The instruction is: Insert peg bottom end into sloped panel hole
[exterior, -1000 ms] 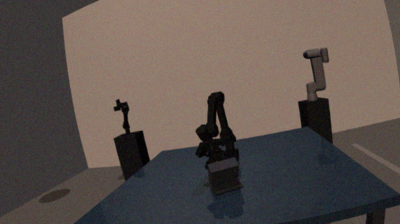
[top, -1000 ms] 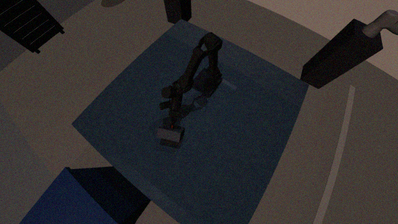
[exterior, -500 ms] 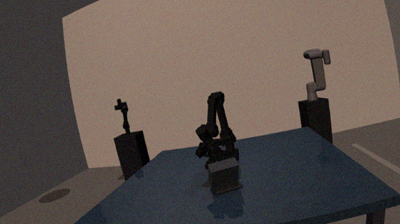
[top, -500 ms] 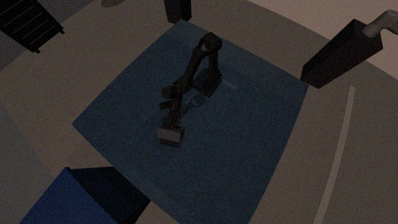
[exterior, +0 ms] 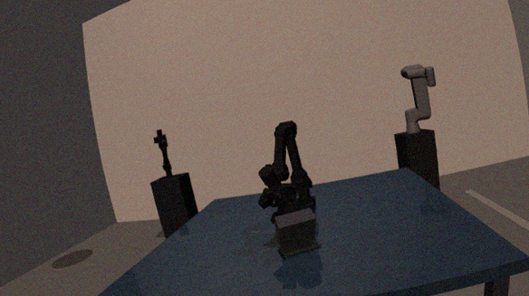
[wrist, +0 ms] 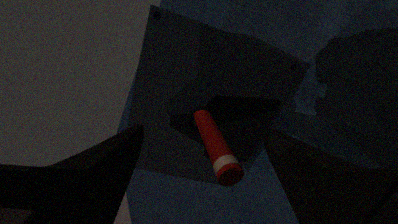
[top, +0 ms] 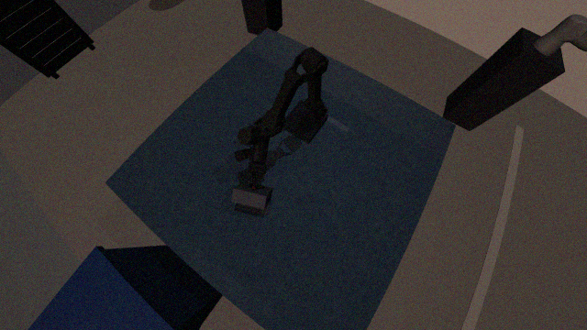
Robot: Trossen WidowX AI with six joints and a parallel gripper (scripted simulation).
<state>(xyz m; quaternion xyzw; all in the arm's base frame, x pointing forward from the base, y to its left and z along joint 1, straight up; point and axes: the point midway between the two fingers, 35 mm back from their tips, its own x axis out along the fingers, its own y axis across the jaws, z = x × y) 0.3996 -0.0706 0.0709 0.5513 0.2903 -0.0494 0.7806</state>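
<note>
Right now the peg is 1 cm behind my gripper tip. The rest, counted from my gripper tip: sloped panel 4 cm ahead, 1 cm to the left, 2 cm below.
</note>
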